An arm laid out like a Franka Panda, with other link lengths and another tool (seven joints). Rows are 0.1 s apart.
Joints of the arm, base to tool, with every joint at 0 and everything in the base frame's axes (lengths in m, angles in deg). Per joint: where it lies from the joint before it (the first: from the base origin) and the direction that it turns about. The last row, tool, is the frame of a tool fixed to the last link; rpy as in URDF.
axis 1: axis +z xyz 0 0 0.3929
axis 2: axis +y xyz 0 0 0
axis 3: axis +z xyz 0 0 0.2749
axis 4: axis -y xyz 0.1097 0 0
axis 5: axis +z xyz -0.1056 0 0.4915
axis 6: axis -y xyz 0 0 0
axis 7: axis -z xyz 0.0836 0 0
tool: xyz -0.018 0.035 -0.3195 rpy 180 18.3 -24.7
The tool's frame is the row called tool.
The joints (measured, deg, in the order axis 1, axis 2, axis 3, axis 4, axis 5, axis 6, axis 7), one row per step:
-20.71, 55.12, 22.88, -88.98, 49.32, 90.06, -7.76
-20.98, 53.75, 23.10, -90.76, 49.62, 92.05, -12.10
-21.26, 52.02, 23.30, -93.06, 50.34, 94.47, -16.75
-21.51, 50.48, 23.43, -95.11, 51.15, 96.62, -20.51
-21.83, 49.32, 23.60, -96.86, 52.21, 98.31, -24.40
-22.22, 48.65, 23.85, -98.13, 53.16, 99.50, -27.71
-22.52, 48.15, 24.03, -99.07, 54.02, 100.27, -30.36
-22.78, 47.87, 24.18, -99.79, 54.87, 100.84, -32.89
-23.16, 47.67, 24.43, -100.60, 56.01, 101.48, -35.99
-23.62, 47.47, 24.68, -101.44, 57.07, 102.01, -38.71
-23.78, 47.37, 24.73, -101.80, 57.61, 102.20, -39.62
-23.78, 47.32, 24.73, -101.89, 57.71, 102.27, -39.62
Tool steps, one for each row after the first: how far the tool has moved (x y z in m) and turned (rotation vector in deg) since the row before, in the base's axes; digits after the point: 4 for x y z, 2 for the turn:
-0.0004, 0.0007, -0.0020, 0.49, -4.33, -0.44
-0.0001, 0.0012, -0.0023, 0.37, -4.56, -0.73
0.0005, 0.0006, -0.0023, 0.13, -3.67, -0.79
0.0003, 0.0005, -0.0013, 0.63, -3.51, -0.74
0.0000, 0.0004, -0.0010, 0.80, -2.83, -0.60
0.0001, 0.0003, 0.0001, 0.75, -2.21, -0.47
0.0000, 0.0004, -0.0001, 0.84, -2.03, -0.42
0.0002, 0.0008, 0.0000, 1.16, -2.41, -0.61
-0.0001, 0.0000, -0.0001, 1.04, -2.01, -0.66
0.0003, -0.0001, 0.0001, 0.40, -0.59, -0.38
0.0001, 0.0002, 0.0000, 0.00, 0.04, -0.09

